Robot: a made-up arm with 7 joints.
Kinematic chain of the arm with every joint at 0, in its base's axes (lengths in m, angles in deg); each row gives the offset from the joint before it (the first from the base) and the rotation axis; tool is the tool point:
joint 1: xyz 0 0 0.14 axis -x
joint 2: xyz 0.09 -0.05 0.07 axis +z
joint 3: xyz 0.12 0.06 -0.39 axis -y
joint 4: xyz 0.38 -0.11 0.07 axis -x
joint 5: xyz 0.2 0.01 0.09 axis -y
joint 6: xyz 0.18 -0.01 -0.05 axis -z
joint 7: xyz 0 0.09 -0.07 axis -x
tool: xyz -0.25 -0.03 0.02
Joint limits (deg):
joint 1: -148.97..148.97
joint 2: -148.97..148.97
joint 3: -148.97..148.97
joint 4: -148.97..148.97
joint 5: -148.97..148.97
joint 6: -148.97..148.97
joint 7: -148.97..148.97
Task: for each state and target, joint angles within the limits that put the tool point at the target. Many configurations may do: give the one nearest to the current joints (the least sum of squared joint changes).
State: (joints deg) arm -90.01 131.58 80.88 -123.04 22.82 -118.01 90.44
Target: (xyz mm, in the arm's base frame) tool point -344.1 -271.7 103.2
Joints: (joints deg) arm -109.52 148.97 71.09 -138.66 6.84 -89.60 95.41
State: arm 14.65 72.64 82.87 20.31 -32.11 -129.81 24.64
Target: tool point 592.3 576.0 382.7
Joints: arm 8.93 69.20 46.82 14.94 -20.12 -148.97 23.32
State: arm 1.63 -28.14 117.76 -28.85 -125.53 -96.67 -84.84
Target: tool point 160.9 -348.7 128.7
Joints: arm -8.76 -17.07 96.87 -36.58 -121.77 -106.86 -84.42
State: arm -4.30 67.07 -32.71 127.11 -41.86 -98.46 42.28
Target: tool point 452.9 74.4 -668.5
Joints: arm 36.93 52.23 -52.03 127.62 -45.81 -85.62 43.31
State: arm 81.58 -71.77 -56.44 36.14 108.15 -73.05 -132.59
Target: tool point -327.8 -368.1 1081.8
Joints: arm 103.27 -106.70 -43.75 27.22 105.59 -81.17 -132.05
